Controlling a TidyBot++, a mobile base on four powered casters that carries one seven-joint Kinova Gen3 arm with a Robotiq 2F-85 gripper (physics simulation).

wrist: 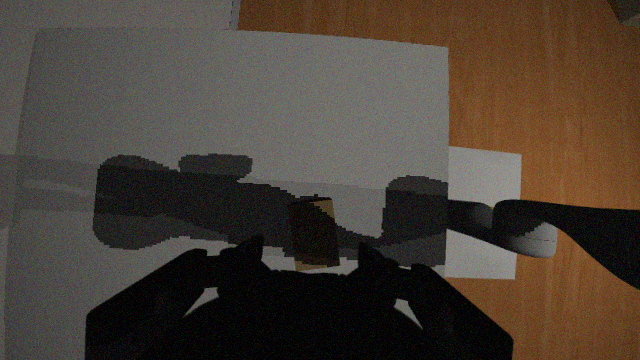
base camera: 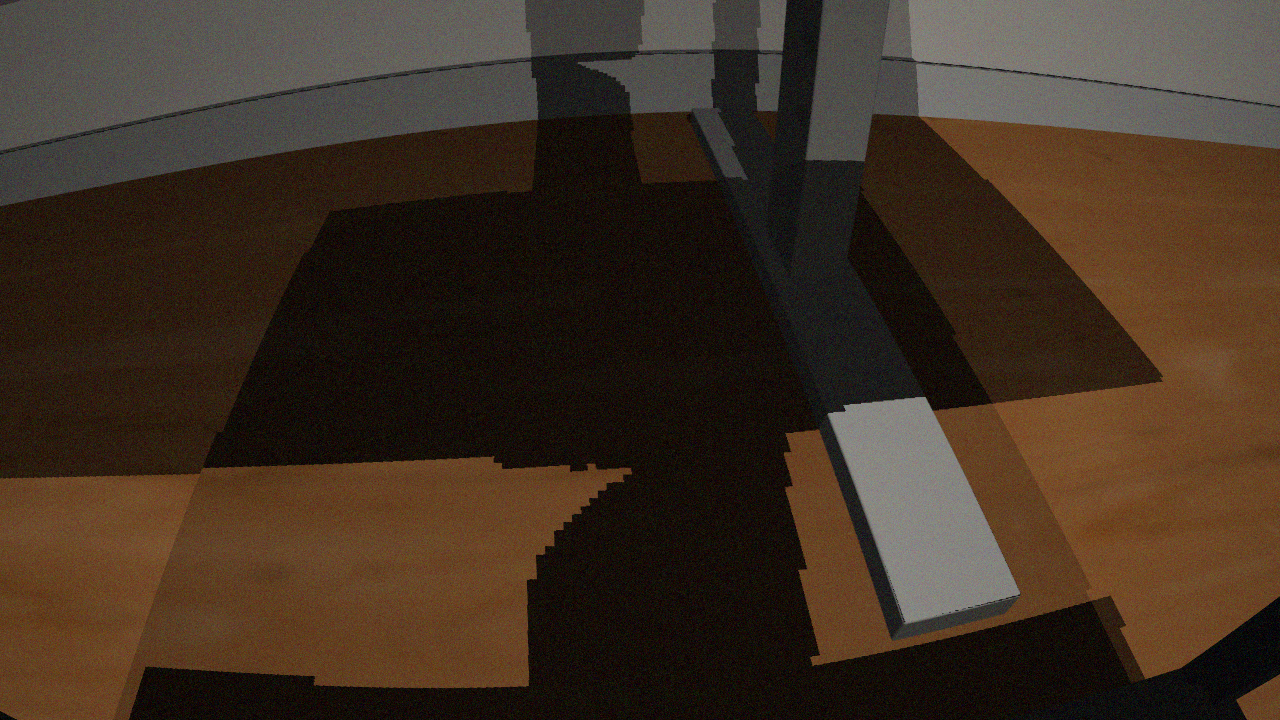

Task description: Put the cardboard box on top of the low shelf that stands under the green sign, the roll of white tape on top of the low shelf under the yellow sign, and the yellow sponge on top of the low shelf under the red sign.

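A small brown cardboard box lies on the white table top in the wrist view, partly in the arm's shadow. My gripper is open, with its fingertips apart to the left and right of the box's lower part in the picture. The box appears to lie below the fingertips; the exact height gap cannot be told. Neither finger visibly touches it. The white tape, the yellow sponge, the low shelves and the coloured signs do not show in either view.
In the base view a grey table leg stands on a long foot in front of the wall. In the wrist view the white top of my base and part of my arm show beyond the table's right edge.
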